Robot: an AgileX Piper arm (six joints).
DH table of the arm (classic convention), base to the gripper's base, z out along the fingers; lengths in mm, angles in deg. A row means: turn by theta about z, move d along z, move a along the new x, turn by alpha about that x. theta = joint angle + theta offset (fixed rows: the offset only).
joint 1: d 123, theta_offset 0, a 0, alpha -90
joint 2: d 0, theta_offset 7.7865, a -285.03, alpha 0
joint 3: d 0, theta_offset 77.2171, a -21.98, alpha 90
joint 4: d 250.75, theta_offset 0, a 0, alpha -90
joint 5: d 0, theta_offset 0, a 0, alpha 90
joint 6: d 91, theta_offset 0, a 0, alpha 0
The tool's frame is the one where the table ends.
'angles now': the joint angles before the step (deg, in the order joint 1, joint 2, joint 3, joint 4, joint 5, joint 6). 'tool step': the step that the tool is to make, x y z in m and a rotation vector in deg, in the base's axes. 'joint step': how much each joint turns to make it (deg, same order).
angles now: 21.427 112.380 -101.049 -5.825 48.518 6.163
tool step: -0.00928 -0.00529 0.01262 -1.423 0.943 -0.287
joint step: 0.000 -2.017 0.001 -0.950 3.434 0.000
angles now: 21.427 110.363 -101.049 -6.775 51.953 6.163
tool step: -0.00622 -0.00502 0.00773 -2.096 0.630 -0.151
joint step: 0.000 -1.288 0.000 -1.641 2.651 -0.112
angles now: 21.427 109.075 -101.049 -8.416 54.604 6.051
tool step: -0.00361 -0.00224 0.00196 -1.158 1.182 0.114
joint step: 0.000 -0.469 0.000 -0.391 1.957 -0.460
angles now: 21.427 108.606 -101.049 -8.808 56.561 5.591
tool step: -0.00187 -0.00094 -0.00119 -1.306 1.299 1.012
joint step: 0.001 0.000 0.000 -0.001 1.518 -1.454
